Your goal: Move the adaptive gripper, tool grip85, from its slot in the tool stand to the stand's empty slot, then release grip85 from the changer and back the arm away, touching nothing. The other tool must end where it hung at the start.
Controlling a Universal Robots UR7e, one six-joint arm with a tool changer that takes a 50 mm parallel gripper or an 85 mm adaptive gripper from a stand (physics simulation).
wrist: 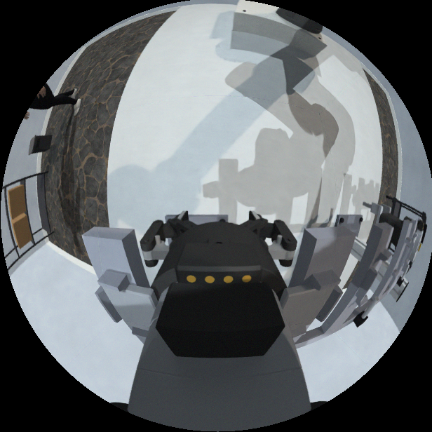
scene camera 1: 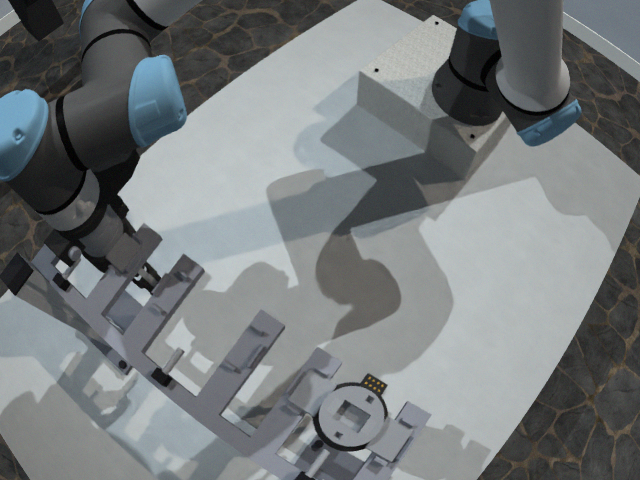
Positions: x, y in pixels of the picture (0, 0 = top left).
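I see a grip85 tool [wrist: 212, 252] 0.05 m from the lens, and a tool stand [wrist: 323, 252] that is 0.08 m from the lens. So the grip85 tool is nearer to the lens than the tool stand.
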